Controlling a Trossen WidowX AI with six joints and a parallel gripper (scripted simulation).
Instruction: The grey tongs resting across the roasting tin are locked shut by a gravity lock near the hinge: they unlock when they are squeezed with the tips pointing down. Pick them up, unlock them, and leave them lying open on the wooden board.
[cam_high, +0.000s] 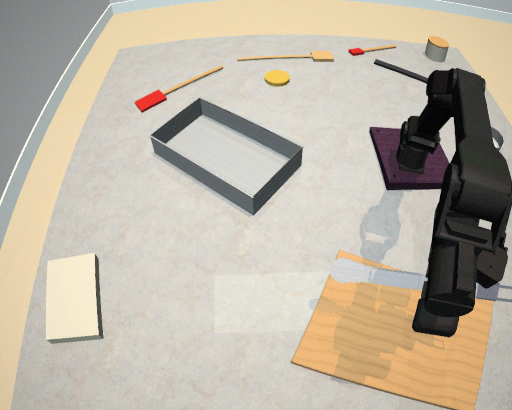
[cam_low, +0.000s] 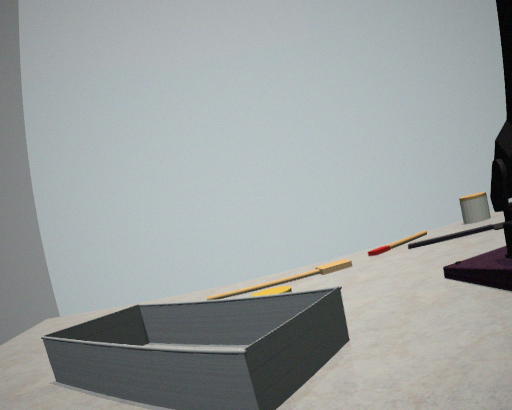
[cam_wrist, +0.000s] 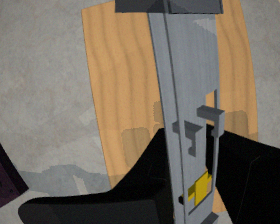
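The wooden board lies 1 cm ahead of my gripper tip, 1 cm to the left of it and 14 cm below it. From my gripper tip the other things lie so: cream block 65 cm ahead, 5 cm to the left, 14 cm below; then yellow lock piece 2 cm ahead, 3 cm above; then roasting tin 42 cm ahead, 36 cm to the right, 12 cm below.
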